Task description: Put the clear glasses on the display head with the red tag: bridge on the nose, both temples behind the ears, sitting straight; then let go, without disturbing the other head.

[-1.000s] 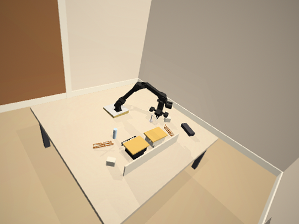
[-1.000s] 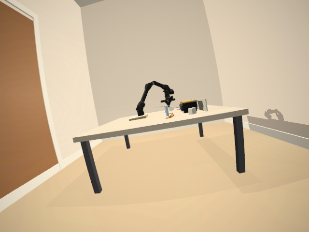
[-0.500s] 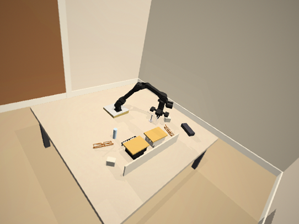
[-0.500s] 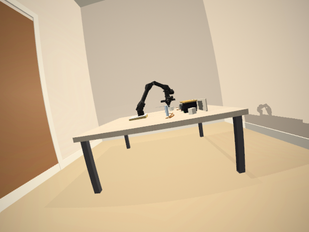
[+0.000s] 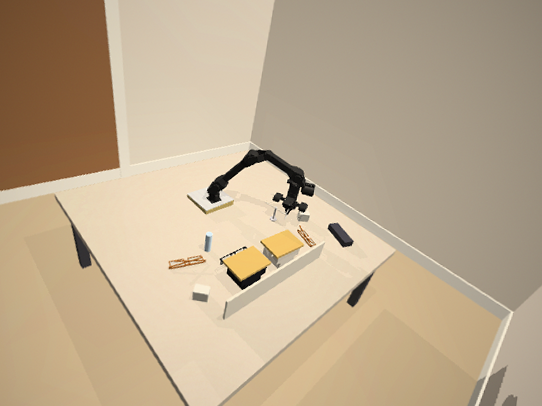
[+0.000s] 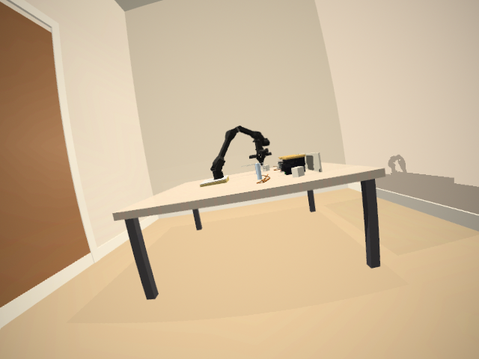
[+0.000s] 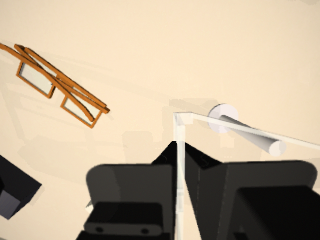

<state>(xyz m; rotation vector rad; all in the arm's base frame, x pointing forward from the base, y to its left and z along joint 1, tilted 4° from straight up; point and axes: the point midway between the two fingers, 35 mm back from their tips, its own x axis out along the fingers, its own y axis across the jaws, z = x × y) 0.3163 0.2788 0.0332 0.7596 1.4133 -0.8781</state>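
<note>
The clear stand is 5 cm behind my gripper tip, 4 cm to the right of it and 3 cm below it. Round my gripper tip: grey panel (32 cm ahead, 32 cm to the right); then pale display head (17 cm ahead, 22 cm to the right); then dark case (24 cm ahead, 21 cm to the left, 4 cm below).
</note>
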